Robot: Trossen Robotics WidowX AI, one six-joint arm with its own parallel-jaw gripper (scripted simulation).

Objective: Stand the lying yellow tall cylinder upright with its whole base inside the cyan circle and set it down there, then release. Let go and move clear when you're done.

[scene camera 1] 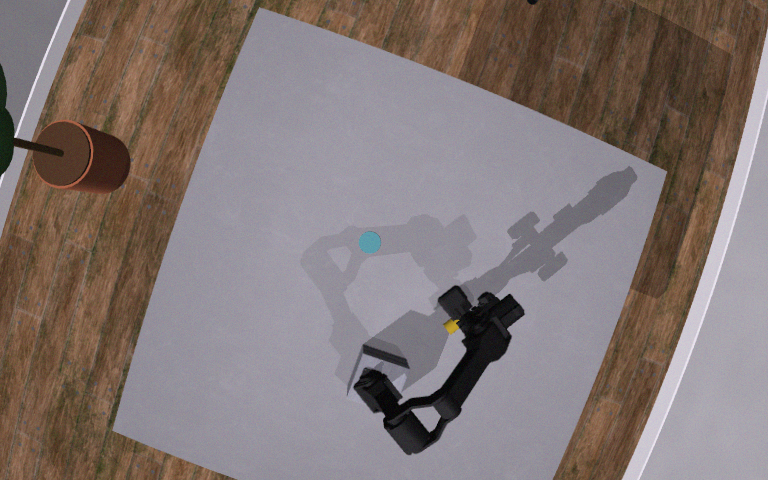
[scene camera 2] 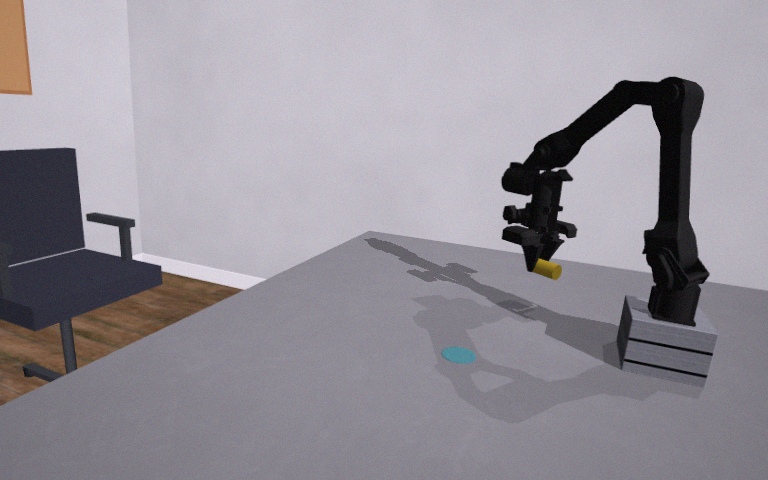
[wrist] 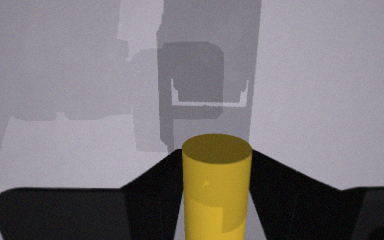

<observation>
I see my gripper point(scene camera 2: 535, 270).
My gripper also shows in scene camera 1 point(scene camera 1: 462, 315) and in the wrist view point(wrist: 214, 156).
</observation>
